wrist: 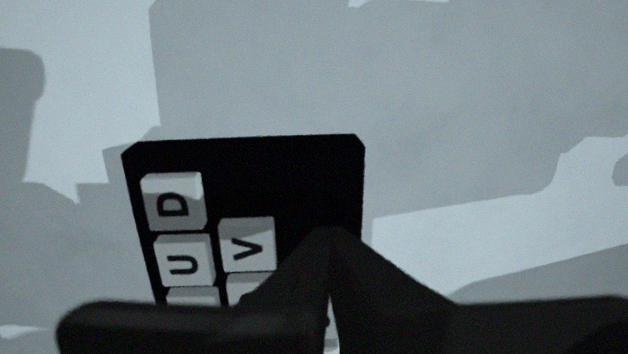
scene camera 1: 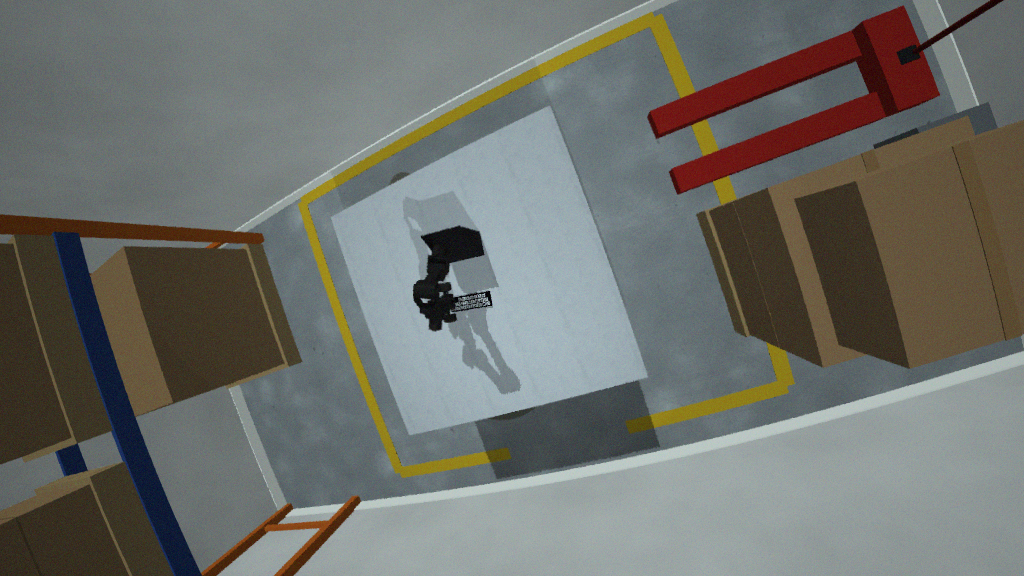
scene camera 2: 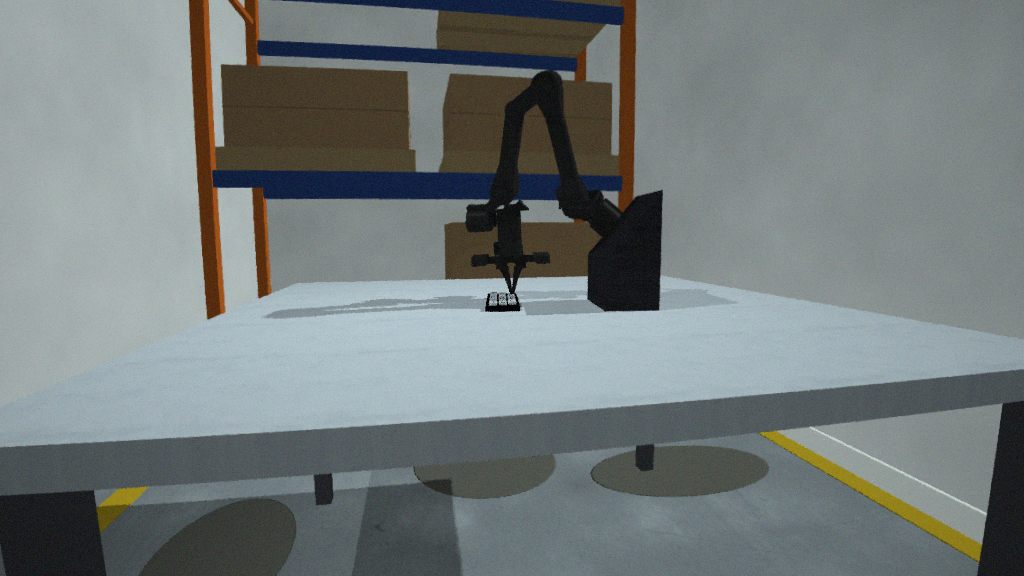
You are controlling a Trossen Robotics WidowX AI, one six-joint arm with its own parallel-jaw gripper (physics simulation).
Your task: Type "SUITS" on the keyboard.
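Frame: origin at the arm's base, x ahead, y left, z up, level; millimetres.
Seen in the pictures: gripper, between the fingertips: (wrist: pixel 327 239) (scene camera 1: pixel 454 299); arm's base, origin of its link: (scene camera 1: pixel 440 248) (scene camera 2: pixel 615 226).
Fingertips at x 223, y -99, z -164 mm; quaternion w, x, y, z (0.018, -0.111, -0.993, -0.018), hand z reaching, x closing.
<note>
Offsets run from my fingertips to a thing's top centre. Level surfaces: height alone.
The black keyboard {dx +38, dy +70, dz +5 mm} (scene camera 1: pixel 471 301) (scene camera 2: pixel 502 302) (wrist: pixel 285 170) lies on the table with pale keys. In the wrist view its end shows the D key {dx +41, dy -24, dz +5 mm} (wrist: pixel 173 202), the U key {dx +45, dy -4, dz +5 mm} (wrist: pixel 184 261) and the V key {dx +24, dy -5, dz +5 mm} (wrist: pixel 247 245). Two more keys below U and V show in part, their letters hidden by the fingers. I cannot make out S, I or T. My gripper (scene camera 2: pixel 512 291) (wrist: pixel 327 239) is shut and empty, pointing down over this end of the keyboard. In the wrist view the fingertips are right of the V key. I cannot tell whether they touch a key.
The pale table {dz -11 mm} (scene camera 1: pixel 558 286) (scene camera 2: pixel 501 372) bears the arm's black base (scene camera 1: pixel 458 243) (scene camera 2: pixel 626 261), beside the keyboard. Shelving with cardboard boxes (scene camera 2: pixel 315 107) stands behind the table. A red pallet jack (scene camera 1: pixel 898 64) and large boxes (scene camera 1: pixel 923 250) stand on the floor away from the table.
</note>
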